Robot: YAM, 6 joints.
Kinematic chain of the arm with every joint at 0, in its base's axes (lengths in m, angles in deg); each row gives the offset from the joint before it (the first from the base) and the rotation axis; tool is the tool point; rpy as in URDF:
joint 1: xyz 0 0 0.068 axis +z
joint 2: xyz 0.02 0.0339 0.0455 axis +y
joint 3: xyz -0.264 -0.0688 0 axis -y
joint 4: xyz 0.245 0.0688 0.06 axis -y
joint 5: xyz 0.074 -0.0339 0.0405 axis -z
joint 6: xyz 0.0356 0 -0.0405 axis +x
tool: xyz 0 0 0 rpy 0 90 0
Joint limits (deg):
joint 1: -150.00..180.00
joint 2: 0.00..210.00
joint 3: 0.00..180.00
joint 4: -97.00..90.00
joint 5: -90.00..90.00
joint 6: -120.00..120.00
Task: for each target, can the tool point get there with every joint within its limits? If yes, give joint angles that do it. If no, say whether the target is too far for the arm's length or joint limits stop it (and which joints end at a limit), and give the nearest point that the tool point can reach.
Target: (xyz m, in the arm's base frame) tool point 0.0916 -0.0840 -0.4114
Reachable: no: joint limits stop it (at a limit: joint 2) | nearest point 0.1028 -0.0943 -0.3635 | short by 0.050 m
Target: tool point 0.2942 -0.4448 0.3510
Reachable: yes | joints -60.22 133.26 129.67 4.10 -75.38 -3.55
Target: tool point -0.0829 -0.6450 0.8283
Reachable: no: too far | nearest point -0.0553 -0.4304 0.5829 | short by 0.327 m
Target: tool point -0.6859 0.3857 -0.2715
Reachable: no: too far | nearest point -0.5050 0.2839 -0.1673 | short by 0.232 m
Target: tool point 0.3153 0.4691 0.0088
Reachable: yes | joints 54.99 165.71 107.99 60.51 -17.78 -49.53
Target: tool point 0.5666 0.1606 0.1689
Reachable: yes | joints 12.92 162.35 157.67 -39.01 -57.05 -17.16
